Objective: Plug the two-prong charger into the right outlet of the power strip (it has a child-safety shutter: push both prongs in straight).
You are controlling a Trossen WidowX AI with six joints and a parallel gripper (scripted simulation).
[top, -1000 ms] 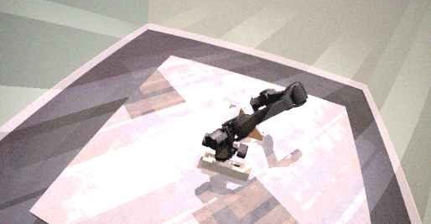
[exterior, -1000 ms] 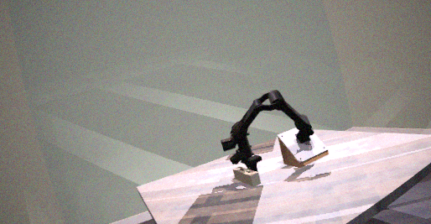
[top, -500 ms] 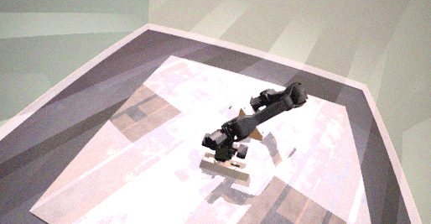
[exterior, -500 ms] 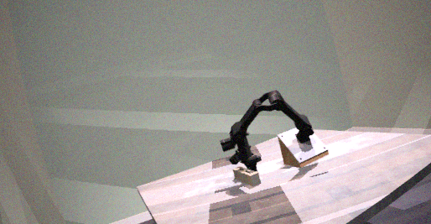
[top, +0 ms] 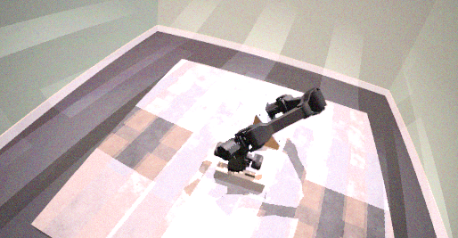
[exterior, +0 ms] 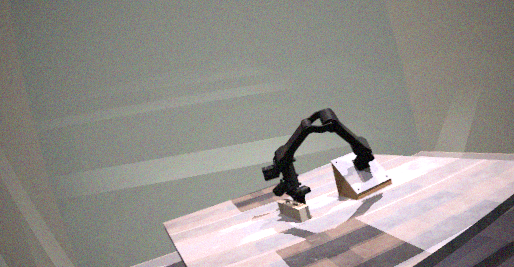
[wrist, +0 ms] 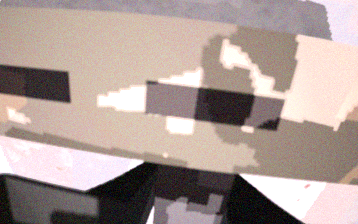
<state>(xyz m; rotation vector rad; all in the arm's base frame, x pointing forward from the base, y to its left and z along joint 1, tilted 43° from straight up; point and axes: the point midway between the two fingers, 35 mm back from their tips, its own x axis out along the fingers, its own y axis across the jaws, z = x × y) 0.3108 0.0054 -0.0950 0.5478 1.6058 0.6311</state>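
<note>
The charger is 20 mm ahead of my gripper tip and 10 mm above it.
</note>
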